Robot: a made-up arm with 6 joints.
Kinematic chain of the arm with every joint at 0, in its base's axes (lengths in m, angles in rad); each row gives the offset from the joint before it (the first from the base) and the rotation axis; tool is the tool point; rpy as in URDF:
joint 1: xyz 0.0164 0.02 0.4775 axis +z
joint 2: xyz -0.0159 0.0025 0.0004 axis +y
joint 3: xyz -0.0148 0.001 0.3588 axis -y
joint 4: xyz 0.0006 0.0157 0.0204 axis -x
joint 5: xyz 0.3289 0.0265 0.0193 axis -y
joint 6: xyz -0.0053 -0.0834 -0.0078 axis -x
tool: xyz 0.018 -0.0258 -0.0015 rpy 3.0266 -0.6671 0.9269
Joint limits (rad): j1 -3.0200..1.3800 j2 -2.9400..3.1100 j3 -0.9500..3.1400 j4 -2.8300..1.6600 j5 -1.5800..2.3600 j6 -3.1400..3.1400
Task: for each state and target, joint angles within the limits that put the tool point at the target. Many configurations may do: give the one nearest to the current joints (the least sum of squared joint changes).
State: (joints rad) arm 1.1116 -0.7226 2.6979 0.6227 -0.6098 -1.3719
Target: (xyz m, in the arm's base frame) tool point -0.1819 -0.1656 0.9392
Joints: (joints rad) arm 0.6200 0.1775 2.8367 0.6794 -0.7301 -1.4185
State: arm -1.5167 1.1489 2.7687 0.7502 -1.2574 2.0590
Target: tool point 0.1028 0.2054 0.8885
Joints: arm -1.9808 0.4970 3.1400 1.2353 -1.4053 1.1548
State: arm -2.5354 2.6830 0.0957 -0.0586 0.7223 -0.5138
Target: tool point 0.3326 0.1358 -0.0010
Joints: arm -2.9346 3.1100 0.1690 0.2017 1.0284 -0.8846
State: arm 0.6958 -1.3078 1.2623 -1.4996 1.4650 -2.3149
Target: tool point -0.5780 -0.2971 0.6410
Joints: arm 0.4718 -1.6076 1.0105 -1.5312 1.4922 -2.3740
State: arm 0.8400 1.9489 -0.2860 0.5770 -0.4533 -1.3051
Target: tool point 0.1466 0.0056 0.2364
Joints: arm 0.2452 1.6129 -0.7955 0.4105 -0.4940 -1.2384
